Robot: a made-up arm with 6 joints. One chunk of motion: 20 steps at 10 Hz.
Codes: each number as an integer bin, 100 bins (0 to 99) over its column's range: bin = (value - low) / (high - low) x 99, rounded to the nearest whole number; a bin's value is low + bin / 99 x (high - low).
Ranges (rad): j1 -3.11..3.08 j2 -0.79..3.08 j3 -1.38..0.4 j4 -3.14..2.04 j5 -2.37..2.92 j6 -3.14..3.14
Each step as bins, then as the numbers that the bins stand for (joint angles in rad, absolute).
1 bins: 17 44 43 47 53 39
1 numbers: -2.0471 0.9300 -0.6069 -0.6808 0.4620 -0.6661
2 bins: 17 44 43 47 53 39
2 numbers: -2.0471 0.9300 -0.6069 -0.6808 0.4620 -0.6661
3 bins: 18 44 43 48 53 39
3 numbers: -1.9845 0.9300 -0.6069 -0.6285 0.4620 -0.6661
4 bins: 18 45 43 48 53 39
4 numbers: -1.9845 0.9691 -0.6069 -0.6285 0.4620 -0.6661
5 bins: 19 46 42 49 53 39
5 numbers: -1.9220 1.0082 -0.6248 -0.5762 0.4620 -0.6661
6 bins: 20 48 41 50 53 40
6 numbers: -1.8595 1.0864 -0.6428 -0.5238 0.4620 -0.6026
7 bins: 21 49 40 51 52 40
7 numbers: -1.7970 1.1255 -0.6608 -0.4715 0.4086 -0.6026
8 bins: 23 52 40 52 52 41
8 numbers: -1.6719 1.2427 -0.6608 -0.4192 0.4086 -0.5392
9 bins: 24 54 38 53 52 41
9 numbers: -1.6094 1.3209 -0.6968 -0.3669 0.4086 -0.5392
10 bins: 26 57 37 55 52 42
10 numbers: -1.4843 1.4382 -0.7147 -0.2622 0.4086 -0.4758
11 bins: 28 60 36 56 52 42
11 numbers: -1.3593 1.5555 -0.7327 -0.2099 0.4086 -0.4758
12 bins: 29 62 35 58 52 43
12 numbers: -1.2968 1.6336 -0.7507 -0.1053 0.4086 -0.4123
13 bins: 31 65 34 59 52 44
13 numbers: -1.1717 1.7509 -0.7687 -0.0529 0.4086 -0.3489
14 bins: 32 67 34 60 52 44
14 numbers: -1.1092 1.8291 -0.7687 -0.0006 0.4086 -0.3489
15 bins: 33 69 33 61 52 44
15 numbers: -1.0467 1.9073 -0.7867 0.0517 0.4086 -0.3489
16 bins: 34 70 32 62 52 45
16 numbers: -0.9841 1.9464 -0.8046 0.1040 0.4086 -0.2855
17 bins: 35 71 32 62 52 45
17 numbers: -0.9216 1.9855 -0.8046 0.1040 0.4086 -0.2855
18 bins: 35 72 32 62 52 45
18 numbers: -0.9216 2.0245 -0.8046 0.1040 0.4086 -0.2855
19 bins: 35 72 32 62 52 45
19 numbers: -0.9216 2.0245 -0.8046 0.1040 0.4086 -0.2855
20 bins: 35 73 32 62 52 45
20 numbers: -0.9216 2.0636 -0.8046 0.1040 0.4086 -0.2855
